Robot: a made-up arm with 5 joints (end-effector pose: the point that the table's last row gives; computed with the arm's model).
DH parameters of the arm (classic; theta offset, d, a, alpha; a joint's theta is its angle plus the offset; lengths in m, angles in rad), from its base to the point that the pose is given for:
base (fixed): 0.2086 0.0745 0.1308 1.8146
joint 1: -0.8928 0 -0.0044 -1.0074
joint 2: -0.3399 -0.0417 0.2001 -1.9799
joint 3: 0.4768 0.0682 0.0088 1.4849
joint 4: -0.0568 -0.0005 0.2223 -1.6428
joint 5: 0 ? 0.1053 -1.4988
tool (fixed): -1.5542 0.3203 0 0
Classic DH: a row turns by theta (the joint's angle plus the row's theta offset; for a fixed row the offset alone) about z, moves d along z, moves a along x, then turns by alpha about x.
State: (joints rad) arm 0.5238 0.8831 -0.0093 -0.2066 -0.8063
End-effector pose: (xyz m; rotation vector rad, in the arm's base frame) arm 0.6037 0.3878 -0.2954 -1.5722 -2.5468 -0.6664
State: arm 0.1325 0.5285 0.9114 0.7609 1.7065
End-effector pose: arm 0.2218 0.0366 -0.0890 1.4442 -0.2860 1.7302
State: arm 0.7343 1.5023 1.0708 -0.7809 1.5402
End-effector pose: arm 0.0879 0.0460 0.2247 -1.2033 -0.6523 2.3224
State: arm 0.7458 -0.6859 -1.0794 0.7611 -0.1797
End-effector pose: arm 0.5965 -0.1193 -0.4525 -2.1620 -2.2540 0.0197
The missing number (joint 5, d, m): -0.1459
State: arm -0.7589 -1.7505 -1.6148 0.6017 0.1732
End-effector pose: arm 0.0170 -0.5977 0.1745 -0.7789 -0.8817 2.8373
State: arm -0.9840 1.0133 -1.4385 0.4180 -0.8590
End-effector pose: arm 0.4403 0.5670 -0.2866 -1.4823 -1.8611 -1.1736
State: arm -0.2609 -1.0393 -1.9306 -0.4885 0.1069
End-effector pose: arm 0.1014 -0.5272 -0.0550 2.1472 0.8391 -1.0355
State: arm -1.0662 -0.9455 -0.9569 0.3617 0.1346
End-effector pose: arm -0.2423 -0.5109 0.0376 -0.8136 -0.6901 2.3319
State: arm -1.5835 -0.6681 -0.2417 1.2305 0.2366
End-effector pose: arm -0.3663 -0.1299 0.3716 -0.0020 0.1913 1.3517
